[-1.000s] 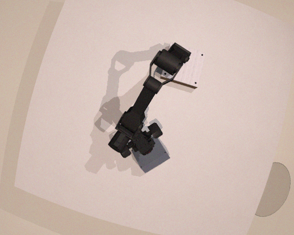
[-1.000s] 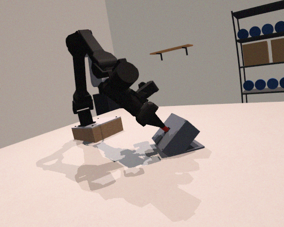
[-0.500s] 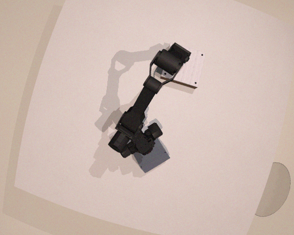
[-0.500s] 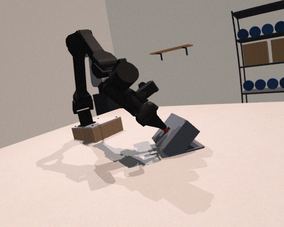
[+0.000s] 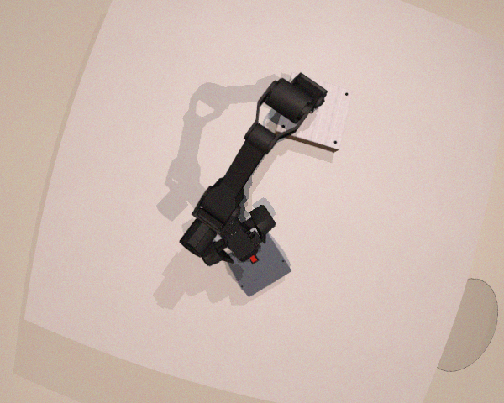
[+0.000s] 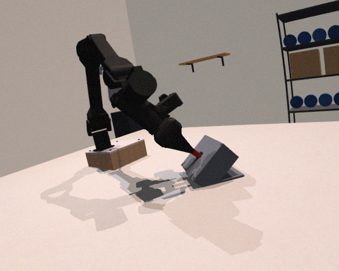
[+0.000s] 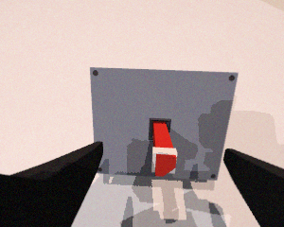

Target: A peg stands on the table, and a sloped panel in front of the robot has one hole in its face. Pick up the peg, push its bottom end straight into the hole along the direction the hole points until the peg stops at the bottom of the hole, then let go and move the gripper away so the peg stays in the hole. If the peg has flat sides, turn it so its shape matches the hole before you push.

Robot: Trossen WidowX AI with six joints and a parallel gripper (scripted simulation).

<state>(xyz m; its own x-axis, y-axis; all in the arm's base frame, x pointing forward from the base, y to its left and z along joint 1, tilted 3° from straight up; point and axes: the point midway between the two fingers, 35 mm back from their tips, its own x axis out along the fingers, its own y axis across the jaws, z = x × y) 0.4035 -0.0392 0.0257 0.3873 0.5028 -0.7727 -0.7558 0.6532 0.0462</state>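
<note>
The red peg lies right at my gripper tip. Round my gripper tip: sloped grey panel (30 mm ahead, 30 mm to the left, 50 mm below).
</note>
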